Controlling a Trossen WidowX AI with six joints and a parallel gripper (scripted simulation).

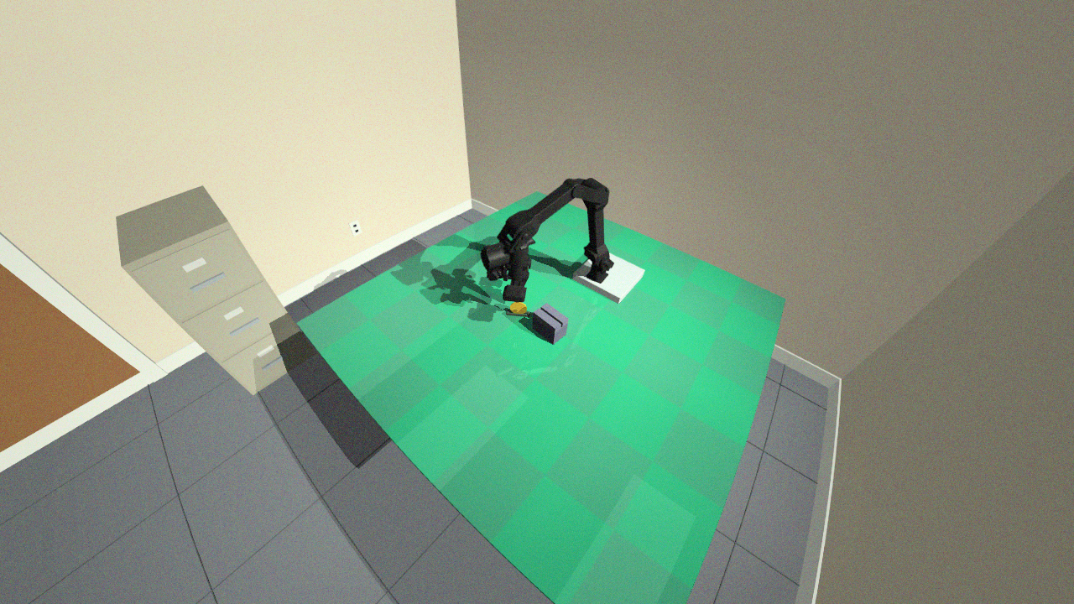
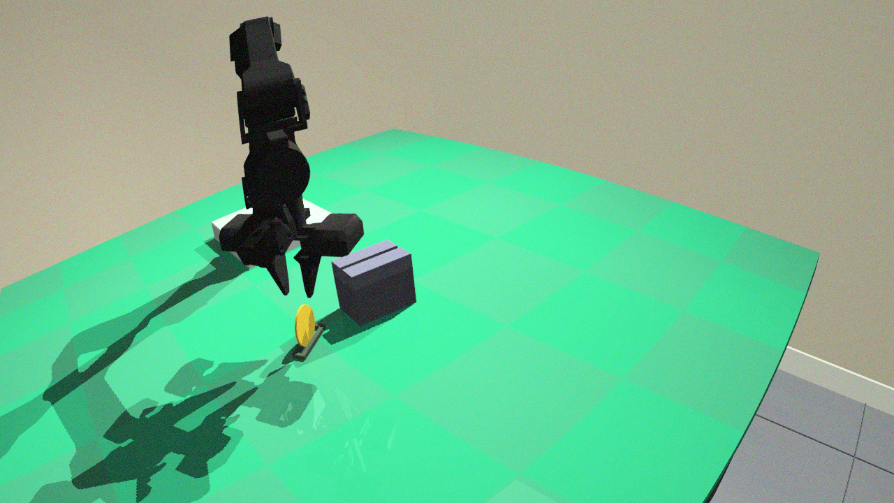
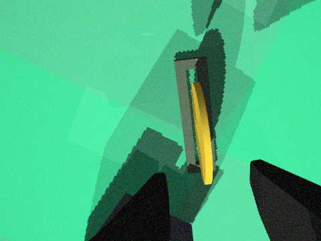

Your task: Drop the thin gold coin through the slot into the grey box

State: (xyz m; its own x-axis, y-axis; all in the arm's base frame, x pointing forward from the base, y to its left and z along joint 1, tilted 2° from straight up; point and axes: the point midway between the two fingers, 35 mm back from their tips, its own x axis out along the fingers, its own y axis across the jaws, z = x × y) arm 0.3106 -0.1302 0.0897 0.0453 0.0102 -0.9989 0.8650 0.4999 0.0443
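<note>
My gripper tip is 5 cm above the coin.
</note>
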